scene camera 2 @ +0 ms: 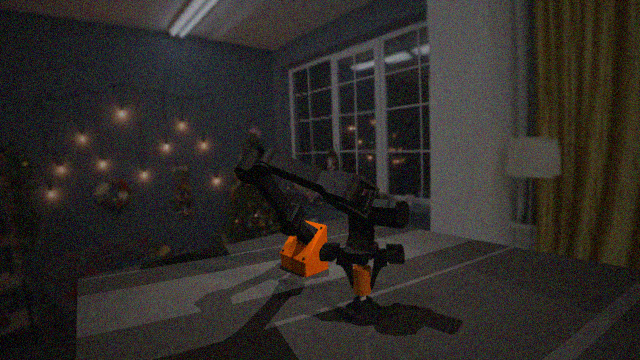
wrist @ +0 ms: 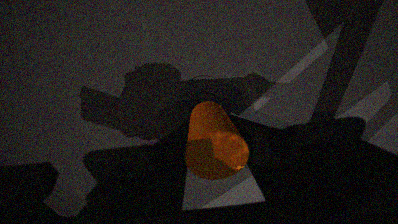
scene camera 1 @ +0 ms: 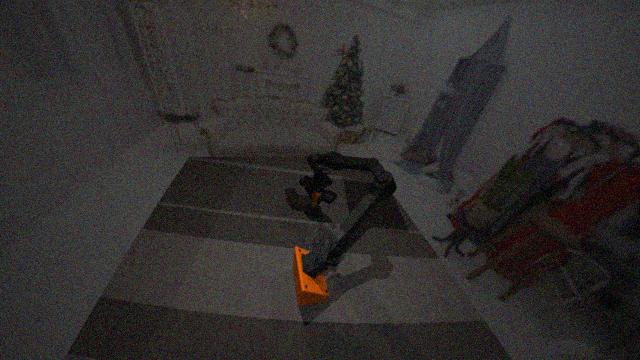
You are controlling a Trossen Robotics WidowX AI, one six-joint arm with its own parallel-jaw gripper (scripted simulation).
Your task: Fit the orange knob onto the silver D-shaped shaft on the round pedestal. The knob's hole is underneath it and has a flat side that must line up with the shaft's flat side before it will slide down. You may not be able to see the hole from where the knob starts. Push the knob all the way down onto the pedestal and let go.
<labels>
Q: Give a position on an orange knob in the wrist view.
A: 215, 150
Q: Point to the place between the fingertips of my gripper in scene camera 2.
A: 362, 287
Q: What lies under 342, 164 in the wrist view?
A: My gripper.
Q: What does my gripper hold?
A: An orange knob.
</labels>
